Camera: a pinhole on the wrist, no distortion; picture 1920 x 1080 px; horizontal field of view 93.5 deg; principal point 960.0 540.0 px. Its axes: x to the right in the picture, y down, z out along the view. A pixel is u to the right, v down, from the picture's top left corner.
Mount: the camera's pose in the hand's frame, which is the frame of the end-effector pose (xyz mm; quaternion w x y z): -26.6 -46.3 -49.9 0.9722 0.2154 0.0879 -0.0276
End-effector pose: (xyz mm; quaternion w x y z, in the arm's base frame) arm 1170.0 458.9 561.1 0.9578 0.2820 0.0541 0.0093
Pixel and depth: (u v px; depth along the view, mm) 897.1 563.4 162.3
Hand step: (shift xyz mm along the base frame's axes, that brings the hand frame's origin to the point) -2.1 -147.1 23.4
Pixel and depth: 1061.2 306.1 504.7
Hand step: 128.4 -495.3 65.4
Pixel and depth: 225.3 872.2 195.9
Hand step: -125.4 -157.8 134.5
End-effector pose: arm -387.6 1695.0 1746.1 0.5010 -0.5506 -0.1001 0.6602
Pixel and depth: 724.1 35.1 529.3
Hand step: 15.5 311.3 554.3
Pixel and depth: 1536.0 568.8 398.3
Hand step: -72.9 432.0 60.4
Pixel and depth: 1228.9 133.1 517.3
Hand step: 46.9 492.6 318.3
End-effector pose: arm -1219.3 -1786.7 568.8 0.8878 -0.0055 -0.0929 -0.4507
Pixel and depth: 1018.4 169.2 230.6
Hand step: -193.2 -138.7 97.6
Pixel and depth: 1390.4 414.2 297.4
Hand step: -107.4 -234.7 180.1
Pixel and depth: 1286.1 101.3 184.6
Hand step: -141.5 -164.7 59.2
